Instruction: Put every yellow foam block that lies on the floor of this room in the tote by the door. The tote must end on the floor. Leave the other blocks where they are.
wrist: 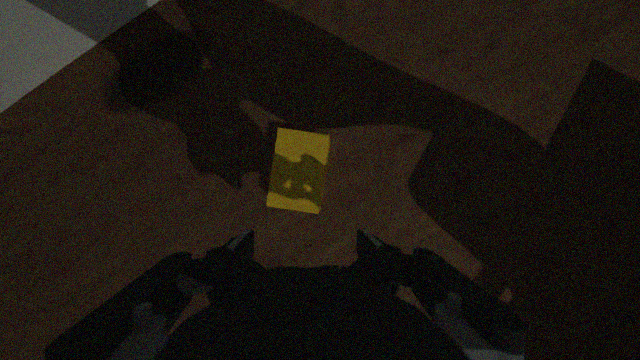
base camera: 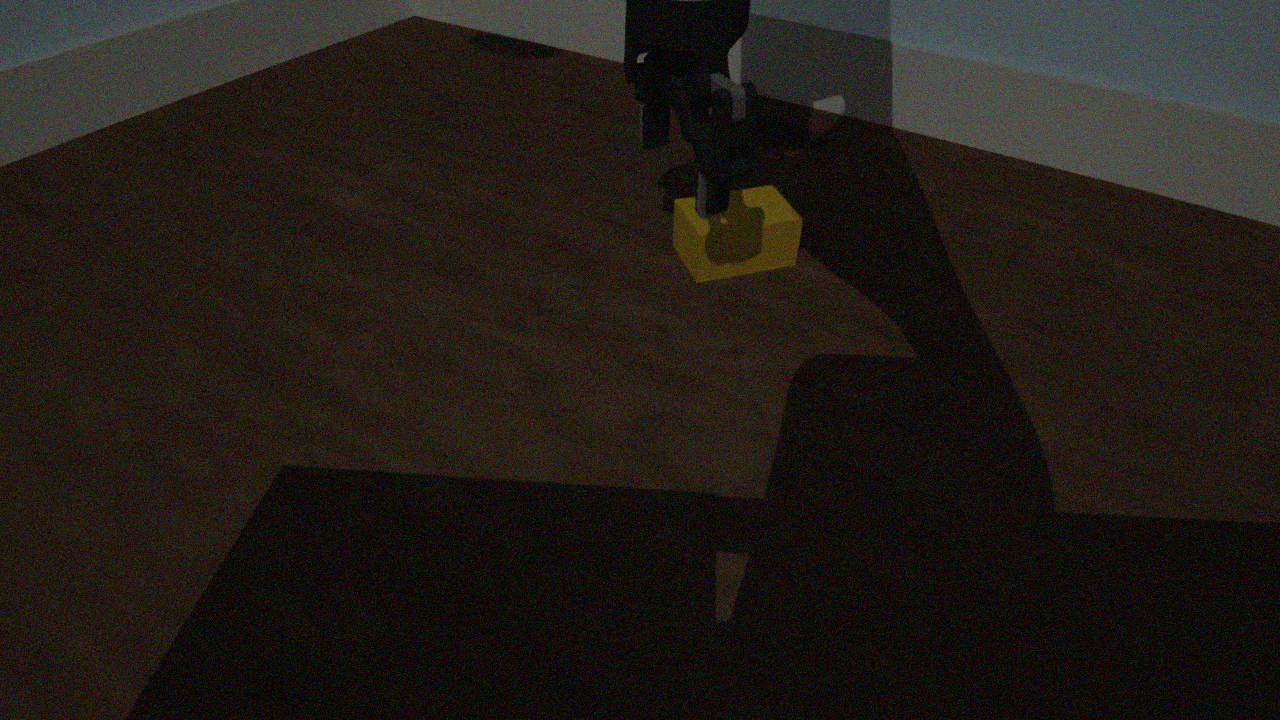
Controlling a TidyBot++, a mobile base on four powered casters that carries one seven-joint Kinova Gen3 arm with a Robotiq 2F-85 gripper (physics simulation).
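Places are measured from the arm's base along level axes (x ahead, y left, z up), in metres.
Pixels of known places: gripper, fingertip midpoint: point(wrist: 306, 241) point(base camera: 681, 177).
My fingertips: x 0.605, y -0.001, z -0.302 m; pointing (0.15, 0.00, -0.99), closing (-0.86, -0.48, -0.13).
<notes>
For each thing: its top centre in the pictures, then the offset to it from my fingertips. "spot": a spot on its surface instead. Level surfaces: height alone.
- yellow foam block, top centre: point(base camera: 737, 209) point(wrist: 297, 170) dx +0.046, dy -0.047, dz -0.050 m
- brown wooden floor, surface height: dz -0.095 m
- dark patch, surface spot: point(base camera: 514, 44) spot: dx +0.574, dy +0.254, dz -0.095 m
A yellow foam block point(base camera: 738, 240) point(wrist: 299, 171) lies flat on the floor, partly under the gripper's shadow. My gripper point(base camera: 684, 171) point(wrist: 306, 241) is open and empty, pointing down above the floor. In the base camera view one fingertip overlaps the block's top left part. In the wrist view the block lies beyond the fingertips, slightly left of the middle between them, with its long side running roughly away from the gripper. The tote does not show in either view.
Pale walls with a light baseboard point(base camera: 1074, 152) point(wrist: 35, 65) meet the brown wooden floor point(base camera: 447, 358) point(wrist: 125, 200) behind the block and form a corner at the back left. Large dark shadows of the robot cross the floor. A dark patch point(base camera: 514, 44) lies near the back wall.
</notes>
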